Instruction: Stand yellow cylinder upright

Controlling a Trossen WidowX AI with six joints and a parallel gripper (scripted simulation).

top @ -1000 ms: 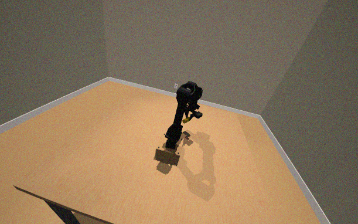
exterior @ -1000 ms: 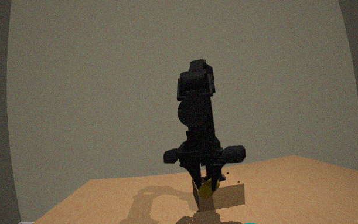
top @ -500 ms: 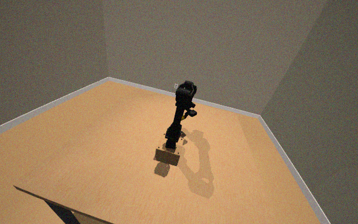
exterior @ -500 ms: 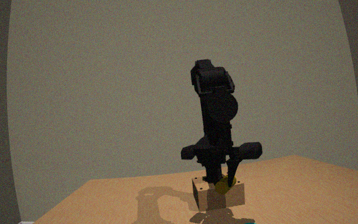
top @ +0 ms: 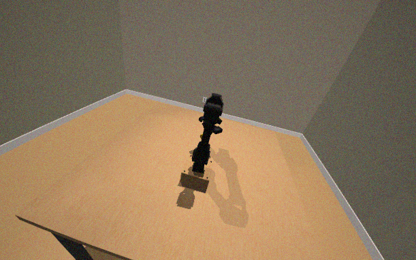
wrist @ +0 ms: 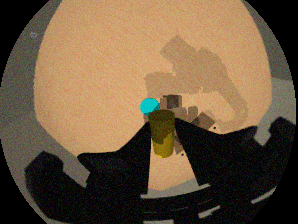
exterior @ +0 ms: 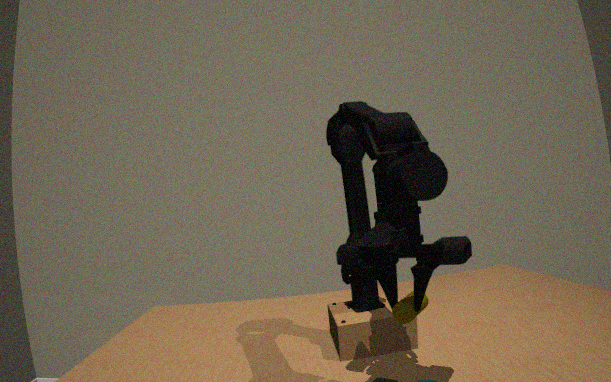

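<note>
The cyan circle is 140 mm below my gripper tip, 30 mm to the left of it and 10 mm behind it. The rest, counted from my gripper tip: yellow tall cylinder 20 mm to the left, 10 mm behind.
</note>
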